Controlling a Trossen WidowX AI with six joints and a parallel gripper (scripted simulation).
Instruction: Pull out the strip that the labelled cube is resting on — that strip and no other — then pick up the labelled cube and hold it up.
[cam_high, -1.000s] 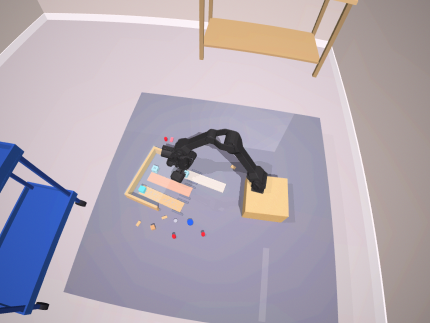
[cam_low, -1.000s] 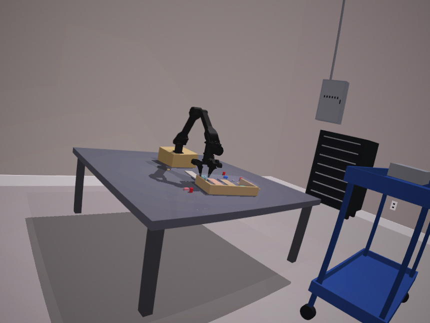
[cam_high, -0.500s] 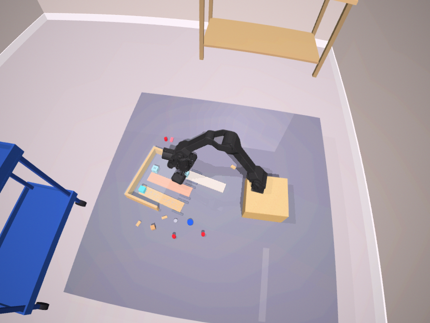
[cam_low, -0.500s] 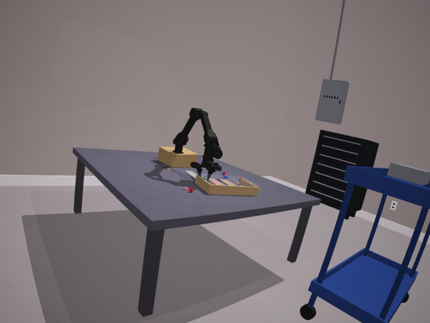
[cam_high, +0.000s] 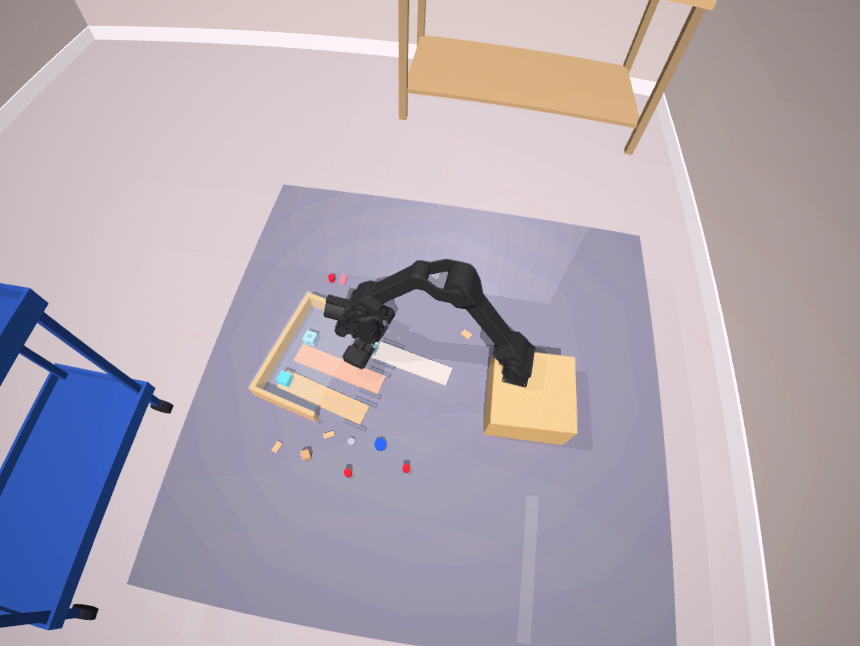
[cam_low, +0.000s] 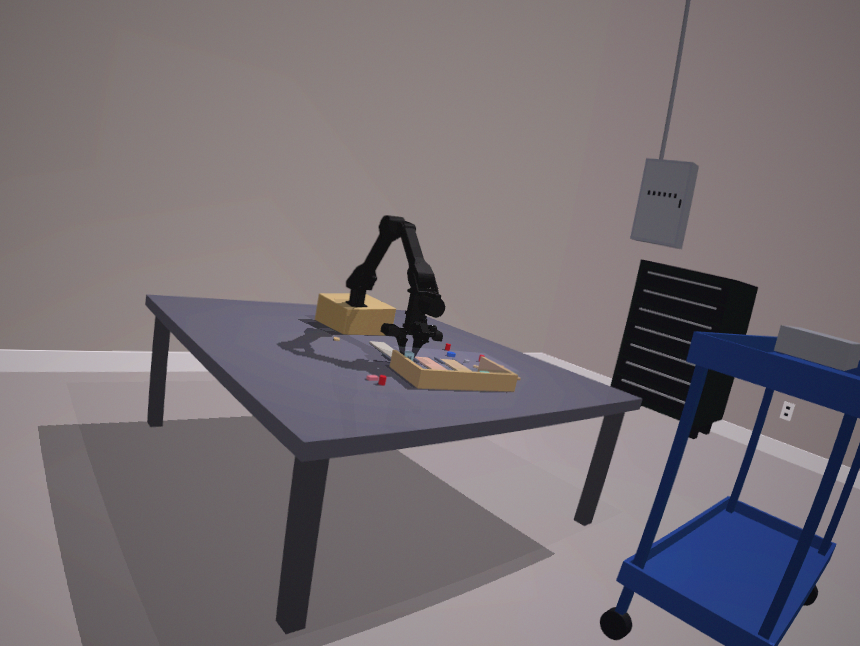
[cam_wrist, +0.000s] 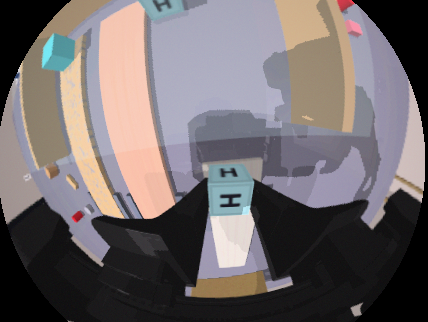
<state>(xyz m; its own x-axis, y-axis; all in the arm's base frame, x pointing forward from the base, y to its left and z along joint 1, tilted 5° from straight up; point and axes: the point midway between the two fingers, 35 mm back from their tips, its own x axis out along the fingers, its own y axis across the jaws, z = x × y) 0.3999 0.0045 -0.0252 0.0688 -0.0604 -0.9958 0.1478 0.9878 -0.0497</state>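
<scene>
Now: the white strip 110 mm behind my gripper tip and 10 mm below it. Also, from my gripper tip: blue disc 110 mm behind, 250 mm to the left, 10 mm below.
</scene>
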